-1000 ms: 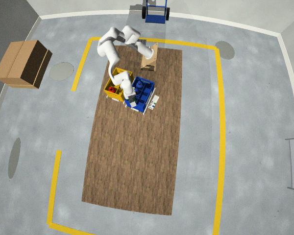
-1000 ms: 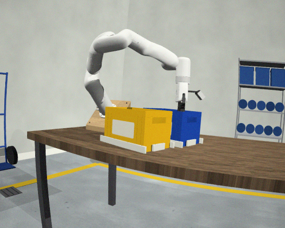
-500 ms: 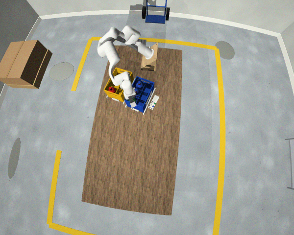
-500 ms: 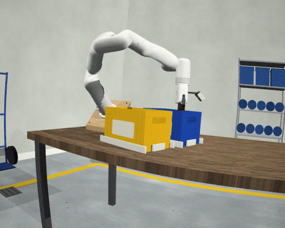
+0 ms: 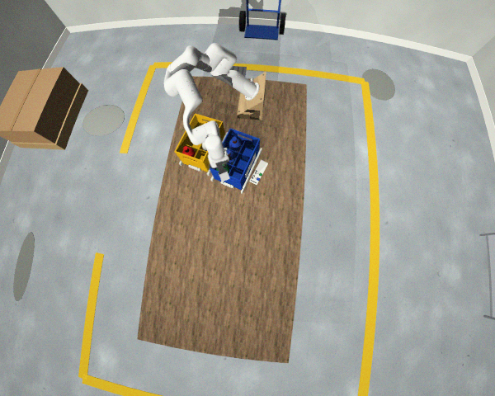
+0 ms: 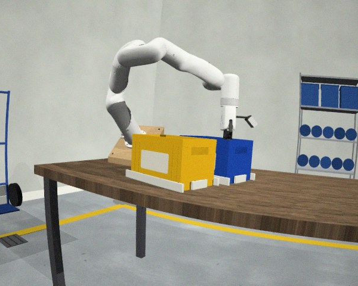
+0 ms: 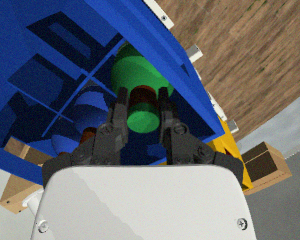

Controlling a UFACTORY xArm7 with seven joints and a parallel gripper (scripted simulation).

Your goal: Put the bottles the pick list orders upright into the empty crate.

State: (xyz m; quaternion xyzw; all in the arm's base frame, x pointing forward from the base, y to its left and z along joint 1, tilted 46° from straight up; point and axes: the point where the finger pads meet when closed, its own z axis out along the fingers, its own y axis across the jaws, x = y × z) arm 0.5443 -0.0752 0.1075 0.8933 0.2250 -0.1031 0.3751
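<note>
Right now the green-label bottle is 7 cm below my hand. Round my hand: white-label bottle: 15 cm behind, 11 cm to the right, 7 cm below; blue crate: 7 cm to the left, 7 cm below, 7 cm behind; blue-label bottle: 9 cm behind, 7 cm below, 3 cm to the left.
</note>
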